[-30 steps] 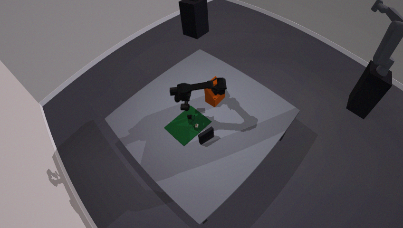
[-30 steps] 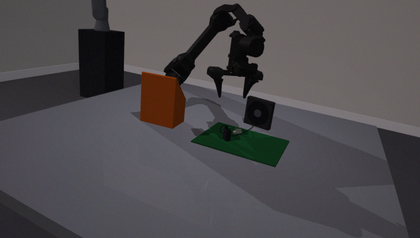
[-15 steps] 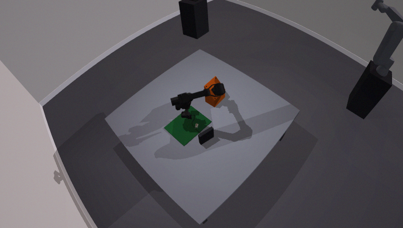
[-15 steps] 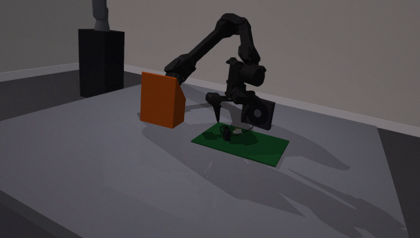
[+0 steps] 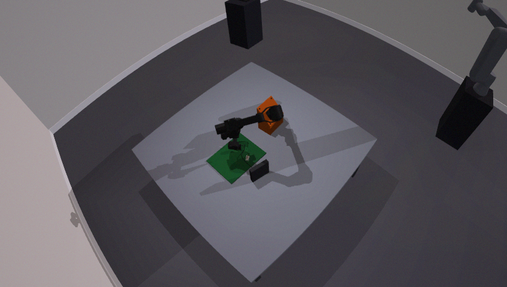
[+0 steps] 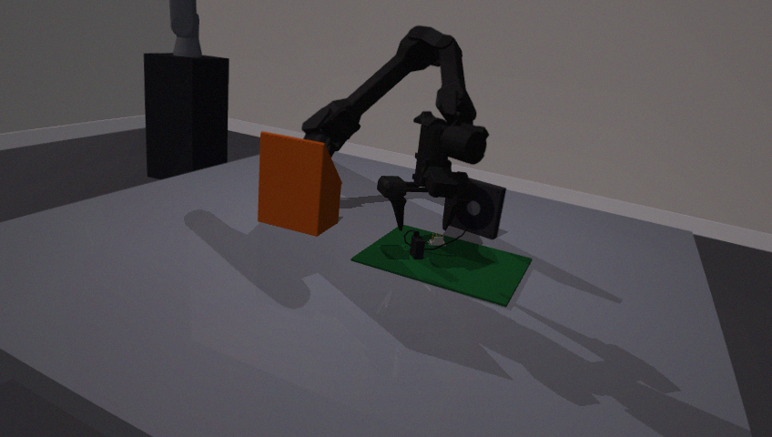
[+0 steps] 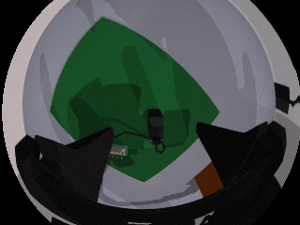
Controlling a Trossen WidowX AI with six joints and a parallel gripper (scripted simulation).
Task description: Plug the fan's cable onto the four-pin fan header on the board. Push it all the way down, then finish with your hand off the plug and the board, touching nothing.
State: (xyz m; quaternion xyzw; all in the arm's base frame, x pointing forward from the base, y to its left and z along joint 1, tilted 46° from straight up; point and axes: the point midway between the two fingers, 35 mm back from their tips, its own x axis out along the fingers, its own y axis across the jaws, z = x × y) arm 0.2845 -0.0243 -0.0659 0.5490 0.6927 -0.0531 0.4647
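The dark plug is 10 mm behind my gripper tip, 10 mm to the left of it and 40 mm below it. The rest, counted from my gripper tip: green board (50 mm ahead, 30 mm to the left, 80 mm below); then black fan (60 mm ahead, 230 mm to the left, 10 mm below).
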